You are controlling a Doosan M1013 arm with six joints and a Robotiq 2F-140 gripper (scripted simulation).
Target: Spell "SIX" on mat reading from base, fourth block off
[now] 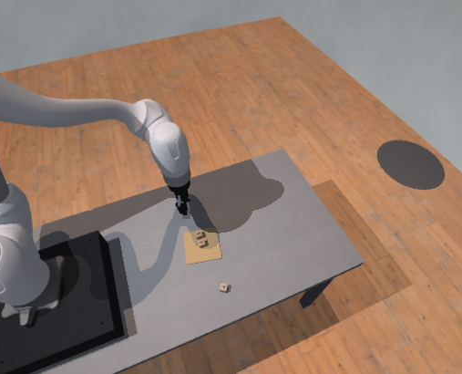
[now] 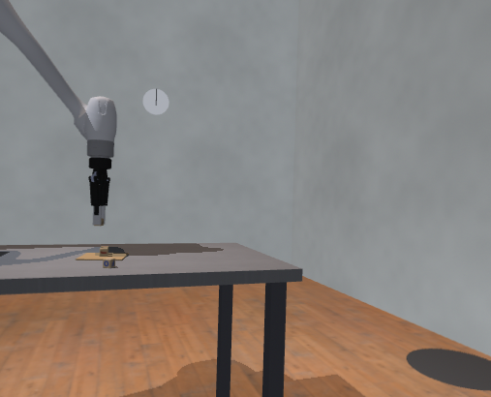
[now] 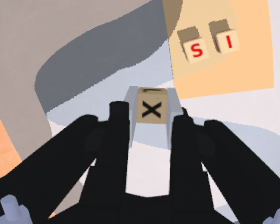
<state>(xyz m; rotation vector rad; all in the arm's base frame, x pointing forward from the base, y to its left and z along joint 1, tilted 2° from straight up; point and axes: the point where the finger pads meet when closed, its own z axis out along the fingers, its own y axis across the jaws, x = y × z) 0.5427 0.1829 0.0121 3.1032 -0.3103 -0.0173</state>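
My gripper is now 13 cm above the tan mat, 10 cm to the left of it and 4 cm short of it. From my hand the other things lie so: block: 2 cm below.
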